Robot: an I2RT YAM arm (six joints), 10 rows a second.
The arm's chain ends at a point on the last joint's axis. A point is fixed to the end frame.
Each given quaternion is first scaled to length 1.
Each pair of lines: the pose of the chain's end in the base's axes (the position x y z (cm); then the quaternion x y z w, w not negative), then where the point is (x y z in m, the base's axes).
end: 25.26, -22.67, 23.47, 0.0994, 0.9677, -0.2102, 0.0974
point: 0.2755 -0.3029 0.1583
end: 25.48, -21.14, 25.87, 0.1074, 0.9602, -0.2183, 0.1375
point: 0.2836 -0.2895 0.1864
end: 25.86, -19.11, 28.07, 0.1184, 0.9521, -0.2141, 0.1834
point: 0.2941 -0.2694 0.2117
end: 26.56, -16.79, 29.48, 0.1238, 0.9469, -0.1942, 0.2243
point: 0.3081 -0.2438 0.2270
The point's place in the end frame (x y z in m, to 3 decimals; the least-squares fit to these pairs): -0.016 -0.033 0.104
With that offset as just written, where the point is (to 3 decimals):
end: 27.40, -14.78, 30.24, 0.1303, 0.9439, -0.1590, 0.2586
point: 0.323 -0.219 0.234
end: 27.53, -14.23, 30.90, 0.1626, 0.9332, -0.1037, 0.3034
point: 0.331 -0.207 0.239
